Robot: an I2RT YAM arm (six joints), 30 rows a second.
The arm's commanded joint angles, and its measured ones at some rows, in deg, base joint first. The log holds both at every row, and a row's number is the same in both.
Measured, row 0: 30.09, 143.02, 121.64, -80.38, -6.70, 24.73
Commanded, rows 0 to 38: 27.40, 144.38, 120.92, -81.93, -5.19, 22.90; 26.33, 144.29, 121.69, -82.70, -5.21, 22.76; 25.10, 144.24, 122.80, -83.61, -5.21, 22.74; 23.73, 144.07, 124.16, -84.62, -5.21, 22.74; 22.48, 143.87, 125.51, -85.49, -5.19, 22.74; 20.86, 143.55, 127.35, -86.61, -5.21, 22.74; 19.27, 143.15, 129.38, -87.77, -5.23, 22.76; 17.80, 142.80, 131.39, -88.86, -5.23, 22.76; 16.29, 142.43, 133.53, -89.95, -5.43, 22.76; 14.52, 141.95, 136.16, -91.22, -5.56, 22.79; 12.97, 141.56, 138.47, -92.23, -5.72, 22.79; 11.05, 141.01, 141.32, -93.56, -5.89, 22.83; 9.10, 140.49, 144.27, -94.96, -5.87, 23.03; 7.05, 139.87, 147.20, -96.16, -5.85, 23.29; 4.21, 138.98, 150.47, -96.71, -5.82, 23.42; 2.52, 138.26, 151.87, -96.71, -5.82, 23.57; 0.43, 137.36, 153.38, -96.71, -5.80, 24.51; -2.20, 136.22, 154.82, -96.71, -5.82, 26.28; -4.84, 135.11, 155.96, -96.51, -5.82, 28.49; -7.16, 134.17, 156.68, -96.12, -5.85, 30.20; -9.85, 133.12, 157.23, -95.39, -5.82, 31.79; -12.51, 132.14, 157.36, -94.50, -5.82, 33.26; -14.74, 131.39, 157.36, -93.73, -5.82, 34.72; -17.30, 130.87, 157.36, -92.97, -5.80, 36.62; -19.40, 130.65, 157.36, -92.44, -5.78, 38.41; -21.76, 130.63, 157.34, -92.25, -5.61, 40.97; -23.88, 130.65, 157.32, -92.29, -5.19, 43.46; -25.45, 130.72, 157.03, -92.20, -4.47, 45.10; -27.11, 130.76, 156.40, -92.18, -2.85, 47.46; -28.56, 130.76, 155.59, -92.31, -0.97, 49.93; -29.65, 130.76, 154.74, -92.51, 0.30, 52.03; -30.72, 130.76, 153.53, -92.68, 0.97, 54.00; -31.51, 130.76, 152.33, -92.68, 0.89, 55.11; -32.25, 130.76, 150.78, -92.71, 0.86, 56.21; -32.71, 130.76, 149.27, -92.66, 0.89, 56.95; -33.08, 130.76, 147.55, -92.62, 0.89, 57.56; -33.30, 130.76, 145.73, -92.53, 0.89, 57.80; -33.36, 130.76, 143.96, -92.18, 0.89, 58.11; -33.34, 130.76, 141.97, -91.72, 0.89, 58.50
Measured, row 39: -33.52, 131.46, 145.69, -92.12, -0.19, 53.82
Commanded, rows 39 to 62: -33.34, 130.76, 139.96, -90.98, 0.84, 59.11; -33.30, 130.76, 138.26, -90.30, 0.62, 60.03; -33.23, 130.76, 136.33, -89.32, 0.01, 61.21; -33.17, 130.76, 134.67, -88.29, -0.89, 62.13; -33.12, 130.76, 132.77, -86.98, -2.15, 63.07; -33.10, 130.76, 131.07, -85.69, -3.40, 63.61; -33.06, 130.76, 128.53, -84.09, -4.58, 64.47; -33.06, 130.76, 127.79, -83.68, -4.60, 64.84; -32.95, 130.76, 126.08, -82.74, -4.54, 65.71; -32.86, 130.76, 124.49, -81.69, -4.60, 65.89; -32.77, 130.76, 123.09, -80.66, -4.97, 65.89; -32.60, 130.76, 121.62, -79.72, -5.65, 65.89; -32.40, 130.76, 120.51, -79.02, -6.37, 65.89; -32.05, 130.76, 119.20, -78.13, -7.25, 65.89; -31.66, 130.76, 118.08, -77.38, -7.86, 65.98; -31.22, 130.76, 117.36, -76.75, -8.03, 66.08; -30.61, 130.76, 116.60, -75.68, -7.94, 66.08; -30.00, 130.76, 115.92, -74.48, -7.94, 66.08; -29.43, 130.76, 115.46, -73.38, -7.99, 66.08; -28.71, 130.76, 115.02, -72.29, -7.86, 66.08; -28.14, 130.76, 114.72, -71.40, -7.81, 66.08; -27.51, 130.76, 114.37, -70.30, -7.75, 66.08; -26.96, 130.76, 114.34, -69.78, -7.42, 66.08; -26.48, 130.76, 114.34, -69.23, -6.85, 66.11
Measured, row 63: -28.23, 131.48, 114.93, -70.08, -6.96, 64.75
